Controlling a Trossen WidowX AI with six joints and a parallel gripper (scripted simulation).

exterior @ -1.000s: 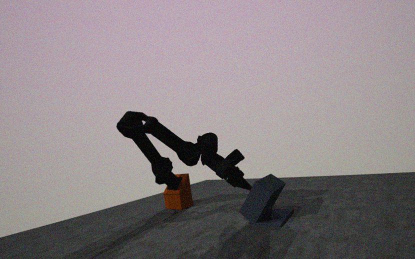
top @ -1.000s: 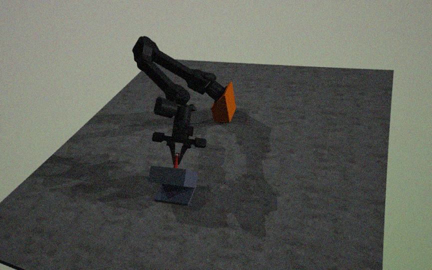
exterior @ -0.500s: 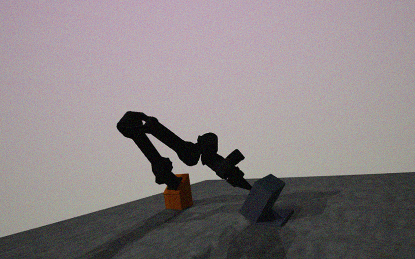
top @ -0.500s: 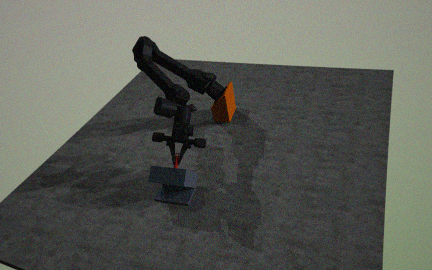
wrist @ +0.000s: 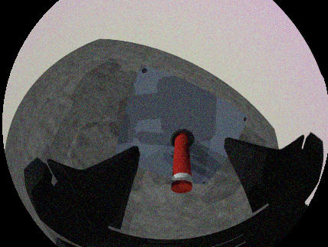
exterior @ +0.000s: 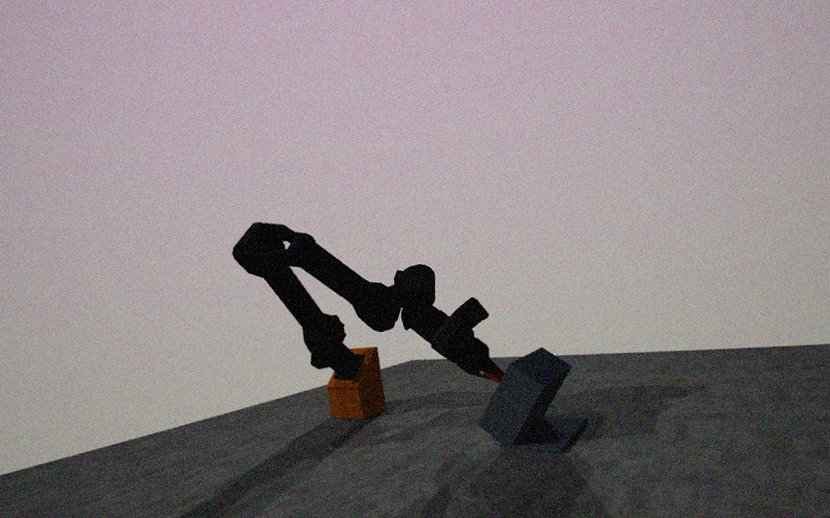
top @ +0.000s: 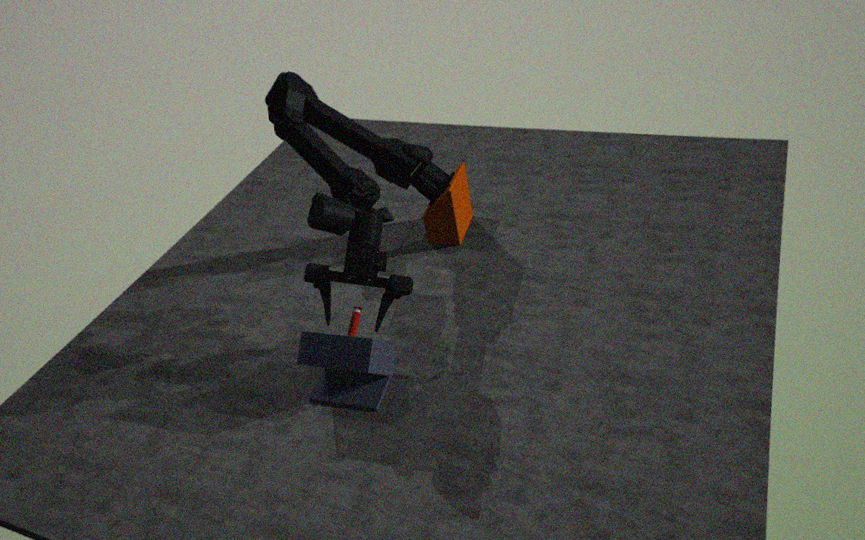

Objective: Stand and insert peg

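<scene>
Now: gripper tip 20 mm past the red peg. From my gripper tip the other things lie so: flat foot plate 60 mm ahead, 90 mm below; then grey-blue sloped panel 40 mm ahead, 30 mm below.
</scene>
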